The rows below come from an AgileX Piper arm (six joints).
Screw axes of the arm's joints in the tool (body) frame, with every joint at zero. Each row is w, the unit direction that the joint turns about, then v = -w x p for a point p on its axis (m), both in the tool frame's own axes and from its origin. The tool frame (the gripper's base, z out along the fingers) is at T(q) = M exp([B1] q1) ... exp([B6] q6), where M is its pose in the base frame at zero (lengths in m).
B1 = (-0.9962, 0, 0.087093, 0, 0.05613, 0)
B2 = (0, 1, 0, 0.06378, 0, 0.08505)
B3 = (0, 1, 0, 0.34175, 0, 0.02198)
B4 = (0, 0, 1, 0, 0, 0)
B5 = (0, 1, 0, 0.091, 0, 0)
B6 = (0, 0, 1, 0, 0, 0)
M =
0.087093 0 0.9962 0.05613
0 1 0 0
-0.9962 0 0.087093 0.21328
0 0 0 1
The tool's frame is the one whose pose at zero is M.
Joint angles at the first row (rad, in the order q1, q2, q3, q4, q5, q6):
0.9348 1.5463 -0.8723 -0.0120 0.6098 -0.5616
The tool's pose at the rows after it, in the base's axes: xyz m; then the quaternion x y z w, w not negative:
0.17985, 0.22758, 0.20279, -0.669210, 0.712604, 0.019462, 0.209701
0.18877, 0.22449, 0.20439, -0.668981, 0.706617, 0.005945, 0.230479
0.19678, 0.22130, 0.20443, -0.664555, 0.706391, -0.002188, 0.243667
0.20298, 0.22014, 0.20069, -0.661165, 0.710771, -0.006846, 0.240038
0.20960, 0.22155, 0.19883, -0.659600, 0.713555, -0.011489, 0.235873
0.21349, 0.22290, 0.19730, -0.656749, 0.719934, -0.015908, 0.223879
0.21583, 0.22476, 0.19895, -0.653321, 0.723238, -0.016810, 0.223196
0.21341, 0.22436, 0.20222, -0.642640, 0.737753, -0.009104, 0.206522
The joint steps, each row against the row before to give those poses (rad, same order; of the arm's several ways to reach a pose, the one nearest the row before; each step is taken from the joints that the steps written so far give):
-0.0246 0.0000 0.0000 -0.0373 -0.0489 -0.0001
-0.0244 0.0000 0.0001 -0.0423 -0.0384 0.0001
-0.0252 0.0043 -0.0001 -0.0230 -0.0297 0.0000
-0.0174 0.0193 -0.0068 -0.0071 -0.0045 0.0000
-0.0118 0.0233 -0.0208 -0.0077 0.0067 -0.0001
-0.0041 0.0196 -0.0214 -0.0095 0.0278 0.0148
-0.0004 0.0070 -0.0163 -0.0044 0.0115 0.0115
0.0020 -0.0054 -0.0142 0.0292 0.0522 0.0131

